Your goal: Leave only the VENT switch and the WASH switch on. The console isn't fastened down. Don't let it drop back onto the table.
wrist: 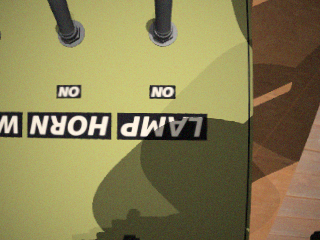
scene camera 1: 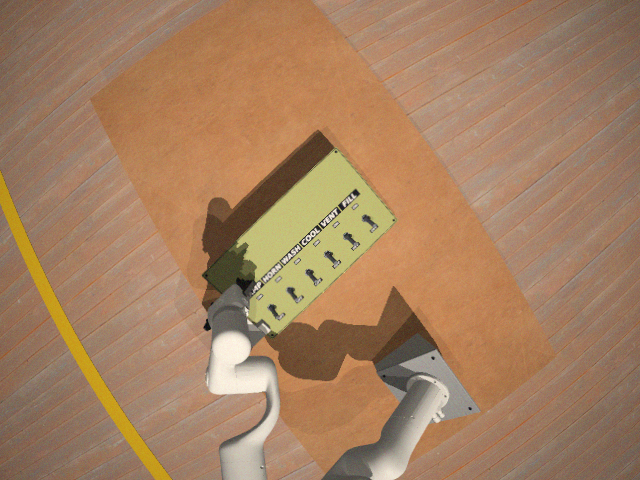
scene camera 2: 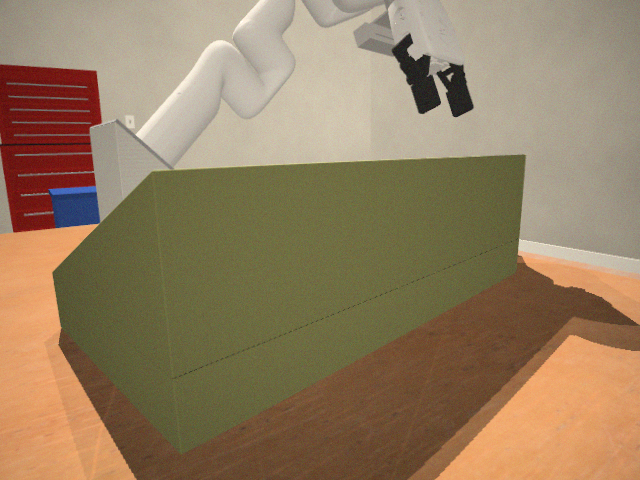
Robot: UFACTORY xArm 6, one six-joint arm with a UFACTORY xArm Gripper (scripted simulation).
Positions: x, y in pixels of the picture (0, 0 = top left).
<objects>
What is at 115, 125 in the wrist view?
An olive console.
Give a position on an olive console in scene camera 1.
At 293, 237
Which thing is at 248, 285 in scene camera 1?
My gripper.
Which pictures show the olive console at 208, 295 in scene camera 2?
The wrist view, scene camera 1 and scene camera 2: all of them.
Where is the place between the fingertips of my gripper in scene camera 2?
At 448, 111
</objects>
